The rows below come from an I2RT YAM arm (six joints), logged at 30 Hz.
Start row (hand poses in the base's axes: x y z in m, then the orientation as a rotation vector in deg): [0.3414 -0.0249 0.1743 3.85 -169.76 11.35]
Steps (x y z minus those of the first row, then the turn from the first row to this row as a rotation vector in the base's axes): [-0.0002 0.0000 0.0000 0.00 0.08 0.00]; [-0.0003 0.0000 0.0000 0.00 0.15 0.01]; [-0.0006 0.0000 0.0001 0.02 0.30 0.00]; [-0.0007 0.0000 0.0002 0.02 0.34 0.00]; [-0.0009 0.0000 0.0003 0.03 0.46 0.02]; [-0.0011 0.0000 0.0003 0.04 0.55 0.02]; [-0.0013 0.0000 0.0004 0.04 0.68 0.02]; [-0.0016 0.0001 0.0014 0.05 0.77 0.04]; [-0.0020 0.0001 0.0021 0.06 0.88 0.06]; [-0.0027 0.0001 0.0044 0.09 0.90 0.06]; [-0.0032 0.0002 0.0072 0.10 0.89 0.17]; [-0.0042 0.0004 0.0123 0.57 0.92 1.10]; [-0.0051 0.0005 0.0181 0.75 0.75 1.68]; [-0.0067 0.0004 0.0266 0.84 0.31 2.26]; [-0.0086 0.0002 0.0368 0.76 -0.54 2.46]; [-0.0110 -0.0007 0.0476 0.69 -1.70 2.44]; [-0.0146 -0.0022 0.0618 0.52 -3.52 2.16]
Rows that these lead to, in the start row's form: [0.3412 -0.0249 0.1743 3.86 -169.68 11.34]; [0.3411 -0.0249 0.1743 3.88 -169.61 11.34]; [0.3408 -0.0249 0.1744 3.88 -169.46 11.29]; [0.3407 -0.0249 0.1745 3.88 -169.42 11.29]; [0.3405 -0.0249 0.1746 3.92 -169.31 11.27]; [0.3403 -0.0249 0.1746 3.93 -169.22 11.24]; [0.3401 -0.0249 0.1747 3.94 -169.09 11.23]; [0.3398 -0.0248 0.1757 3.98 -169.00 11.21]; [0.3394 -0.0248 0.1764 4.02 -168.89 11.19]; [0.3387 -0.0248 0.1787 4.02 -168.88 11.14]; [0.3382 -0.0247 0.1815 4.18 -168.89 11.14]; [0.3372 -0.0245 0.1866 5.62 -168.93 10.57]; [0.3363 -0.0244 0.1924 6.49 -169.12 10.39]; [0.3347 -0.0245 0.2009 7.33 -169.57 10.37]; [0.3328 -0.0247 0.2111 7.56 -170.41 10.59]; [0.3304 -0.0256 0.2219 7.45 -171.56 10.80]; [0.3268 -0.0271 0.2361 6.89 -173.35 11.18]
